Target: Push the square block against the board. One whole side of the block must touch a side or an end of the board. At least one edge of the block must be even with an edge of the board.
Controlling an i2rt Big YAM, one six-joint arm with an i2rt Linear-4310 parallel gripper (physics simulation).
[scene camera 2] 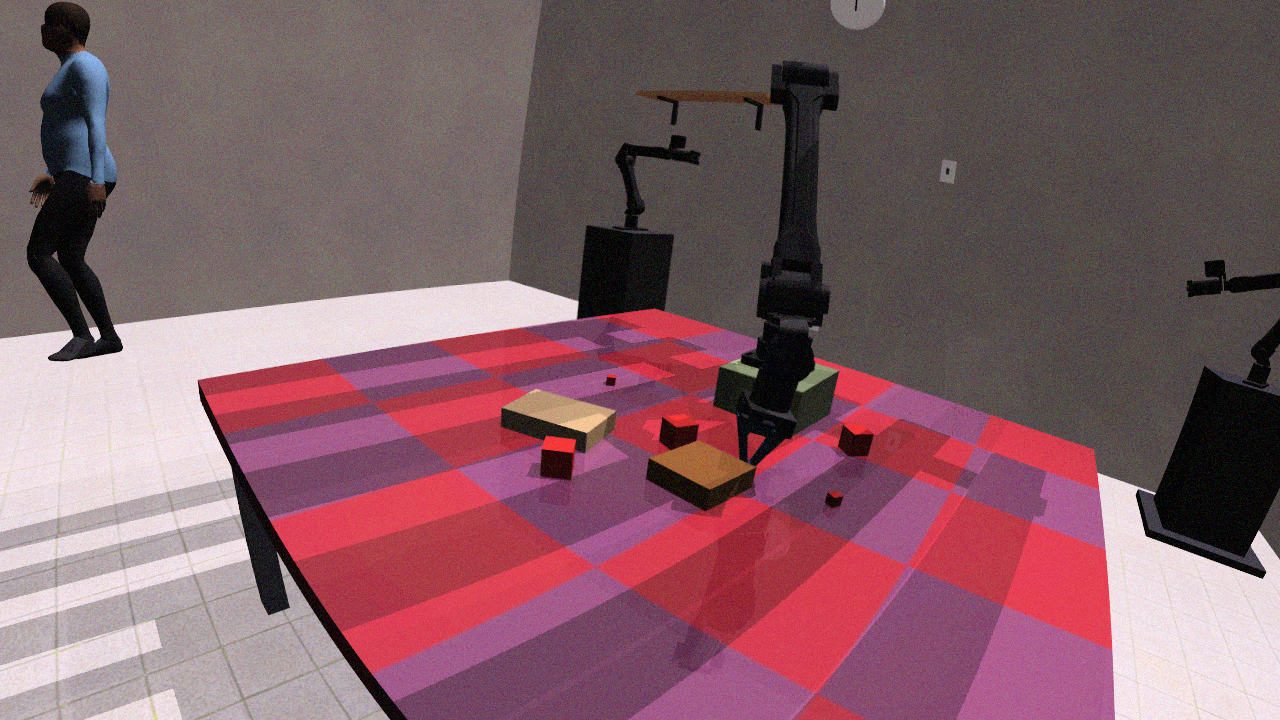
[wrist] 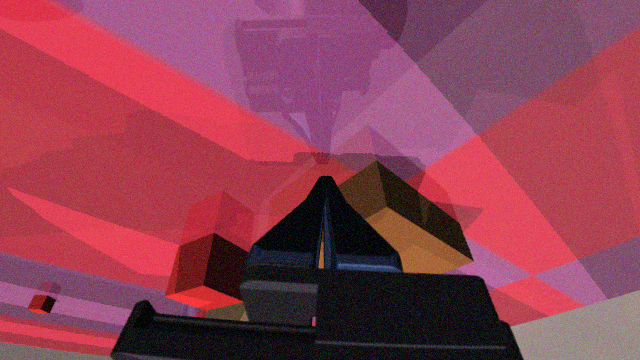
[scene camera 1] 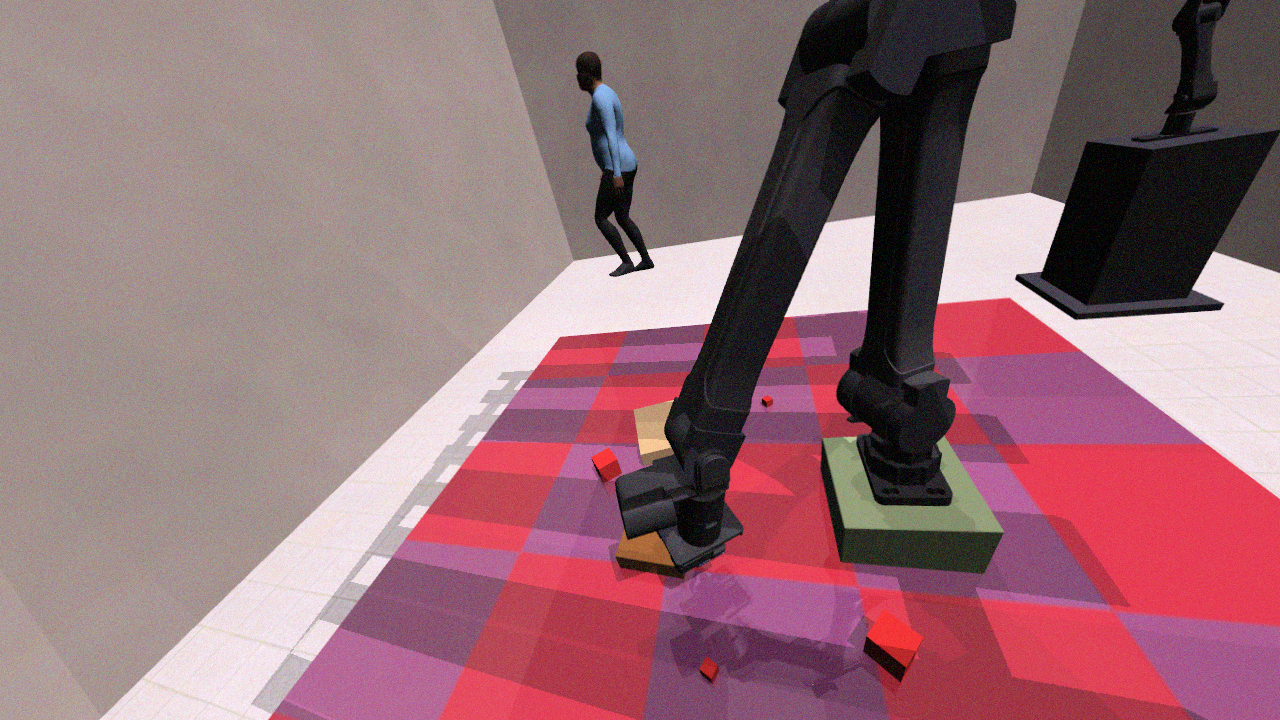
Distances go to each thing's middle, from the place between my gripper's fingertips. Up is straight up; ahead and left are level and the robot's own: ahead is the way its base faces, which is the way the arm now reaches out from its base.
I see the orange square block [scene camera 1: 647, 553] 70 mm ahead of my hand, 30 mm to the right of it and 10 mm above it. From my hand the other things lie so: tan board [scene camera 2: 538, 414]: 270 mm to the right, 100 mm ahead, 10 mm above.
